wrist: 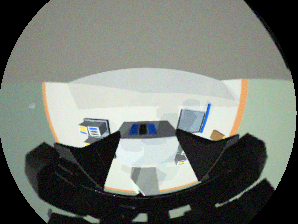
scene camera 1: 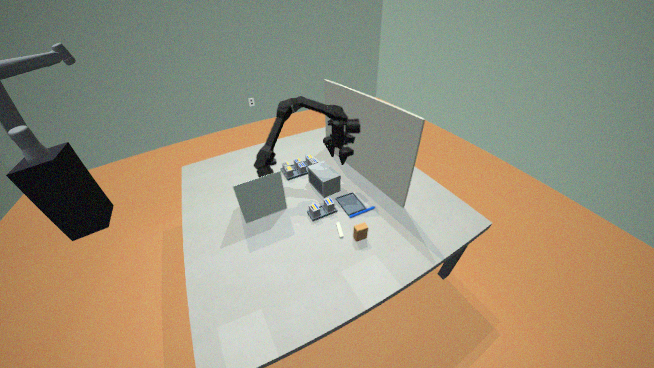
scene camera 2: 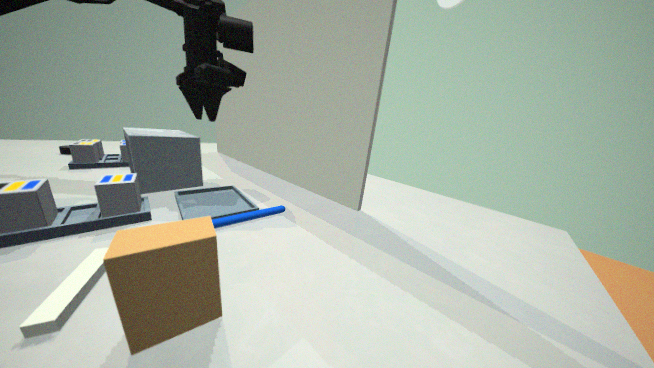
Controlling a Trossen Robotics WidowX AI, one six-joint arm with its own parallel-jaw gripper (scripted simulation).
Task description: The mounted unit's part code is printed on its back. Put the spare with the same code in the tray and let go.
same spot on wall panel: (scene camera 2: 307,113) = (scene camera 1: 384,162)
same spot on mounted unit: (scene camera 2: 165,160) = (scene camera 1: 330,186)
